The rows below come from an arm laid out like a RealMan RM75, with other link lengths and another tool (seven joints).
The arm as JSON. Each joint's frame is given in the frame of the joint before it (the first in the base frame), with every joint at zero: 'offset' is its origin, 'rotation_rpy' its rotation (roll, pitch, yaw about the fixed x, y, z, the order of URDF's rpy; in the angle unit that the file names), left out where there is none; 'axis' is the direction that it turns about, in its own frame. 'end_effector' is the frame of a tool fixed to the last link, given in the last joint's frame.
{
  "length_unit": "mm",
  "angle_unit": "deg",
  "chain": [
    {
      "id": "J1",
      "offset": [
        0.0,
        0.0,
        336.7
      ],
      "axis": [
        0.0,
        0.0,
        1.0
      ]
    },
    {
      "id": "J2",
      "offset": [
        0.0,
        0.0,
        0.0
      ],
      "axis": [
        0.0,
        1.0,
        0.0
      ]
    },
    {
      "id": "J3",
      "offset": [
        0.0,
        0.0,
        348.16
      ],
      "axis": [
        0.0,
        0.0,
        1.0
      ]
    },
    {
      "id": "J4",
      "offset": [
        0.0,
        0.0,
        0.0
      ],
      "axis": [
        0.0,
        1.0,
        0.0
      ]
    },
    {
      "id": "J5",
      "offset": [
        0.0,
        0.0,
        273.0
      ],
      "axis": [
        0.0,
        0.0,
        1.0
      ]
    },
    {
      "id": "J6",
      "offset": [
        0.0,
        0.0,
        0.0
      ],
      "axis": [
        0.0,
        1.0,
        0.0
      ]
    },
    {
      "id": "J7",
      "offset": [
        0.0,
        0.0,
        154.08
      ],
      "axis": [
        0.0,
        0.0,
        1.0
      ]
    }
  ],
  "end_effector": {
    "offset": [
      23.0,
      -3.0,
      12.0
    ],
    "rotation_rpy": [
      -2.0,
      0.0,
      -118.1
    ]
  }
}
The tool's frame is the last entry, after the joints.
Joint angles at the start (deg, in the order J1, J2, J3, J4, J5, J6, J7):
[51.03, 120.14, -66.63, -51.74, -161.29, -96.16, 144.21]
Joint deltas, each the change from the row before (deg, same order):
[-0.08, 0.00, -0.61, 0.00, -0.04, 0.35, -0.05]
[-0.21, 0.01, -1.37, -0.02, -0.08, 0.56, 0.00]
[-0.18, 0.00, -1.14, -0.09, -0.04, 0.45, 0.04]
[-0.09, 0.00, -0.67, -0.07, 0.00, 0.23, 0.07]
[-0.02, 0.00, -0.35, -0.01, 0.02, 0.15, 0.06]
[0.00, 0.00, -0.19, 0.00, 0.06, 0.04, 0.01]
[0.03, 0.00, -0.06, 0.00, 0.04, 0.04, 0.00]
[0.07, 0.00, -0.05, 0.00, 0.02, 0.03, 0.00]
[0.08, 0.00, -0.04, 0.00, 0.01, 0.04, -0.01]
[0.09, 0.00, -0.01, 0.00, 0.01, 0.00, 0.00]
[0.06, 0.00, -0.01, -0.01, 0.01, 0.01, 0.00]
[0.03, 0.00, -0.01, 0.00, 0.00, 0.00, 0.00]
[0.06, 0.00, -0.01, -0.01, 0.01, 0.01, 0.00]
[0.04, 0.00, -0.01, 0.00, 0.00, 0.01, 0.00]
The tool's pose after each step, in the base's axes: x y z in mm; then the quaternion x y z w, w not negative. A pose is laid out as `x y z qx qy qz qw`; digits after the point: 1 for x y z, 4 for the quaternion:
264.0 478.5 24.4 0.7749 0.5453 0.2354 0.2161
265.1 478.2 22.1 0.7686 0.5497 0.2418 0.2206
265.7 478.1 20.4 0.7634 0.5533 0.2471 0.2238
265.8 478.0 19.4 0.7604 0.5553 0.2500 0.2256
265.7 478.1 18.8 0.7590 0.5563 0.2515 0.2264
265.5 478.0 18.3 0.7582 0.5571 0.2517 0.2269
265.1 478.2 18.2 0.7578 0.5576 0.2518 0.2268
264.5 478.6 18.0 0.7572 0.5584 0.2520 0.2266
263.8 479.0 17.9 0.7565 0.5592 0.2524 0.2264
263.0 479.4 17.9 0.7561 0.5599 0.2525 0.2262
262.4 479.8 17.9 0.7557 0.5604 0.2526 0.2259
262.2 479.9 17.8 0.7555 0.5606 0.2527 0.2259
261.6 480.2 17.8 0.7552 0.5611 0.2529 0.2257
261.2 480.4 17.8 0.7549 0.5614 0.2530 0.2256

